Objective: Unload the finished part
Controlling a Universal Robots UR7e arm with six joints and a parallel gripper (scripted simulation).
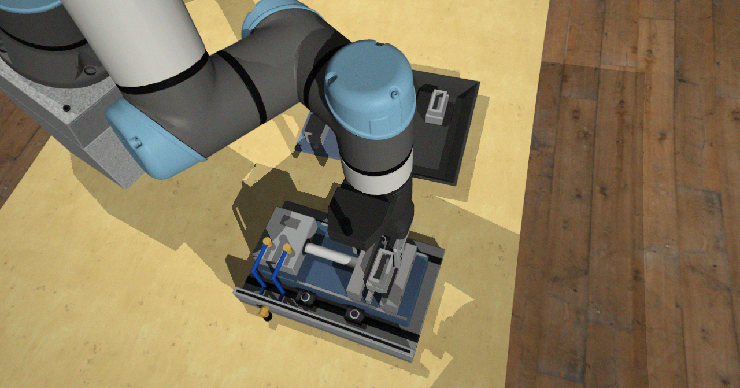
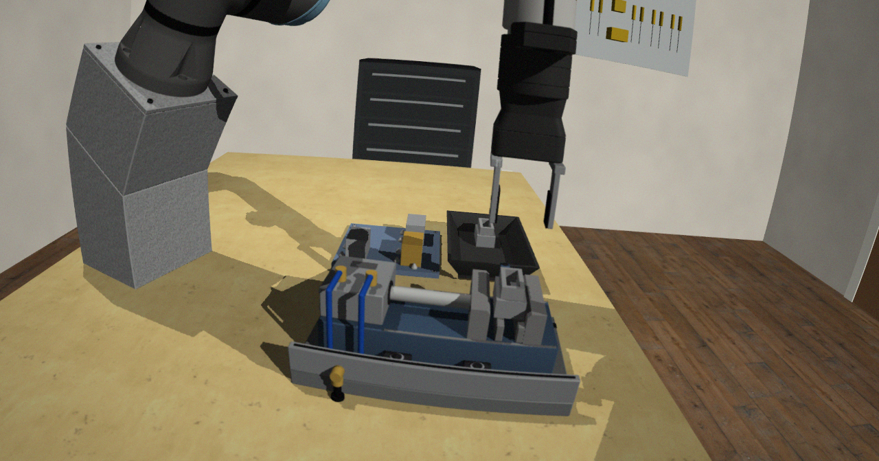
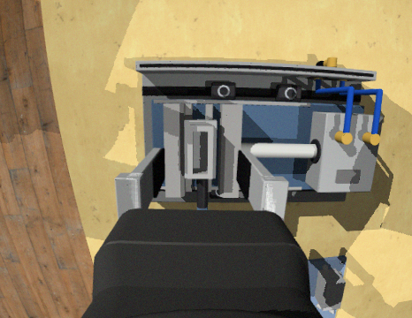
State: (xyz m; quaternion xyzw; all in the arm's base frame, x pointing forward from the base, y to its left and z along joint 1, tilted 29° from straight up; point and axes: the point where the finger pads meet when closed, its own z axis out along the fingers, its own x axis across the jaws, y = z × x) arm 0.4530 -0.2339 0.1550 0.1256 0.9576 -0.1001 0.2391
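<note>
Right now my hand is 8 cm past the white rod, 3 cm to the right of it and 12 cm above it. Also, from my hand: blue fixture plate: 8 cm behind, 35 cm to the left, 19 cm below; yellow block: 5 cm behind, 30 cm to the left, 17 cm below; vise: 7 cm behind, 3 cm to the left, 16 cm below.
</note>
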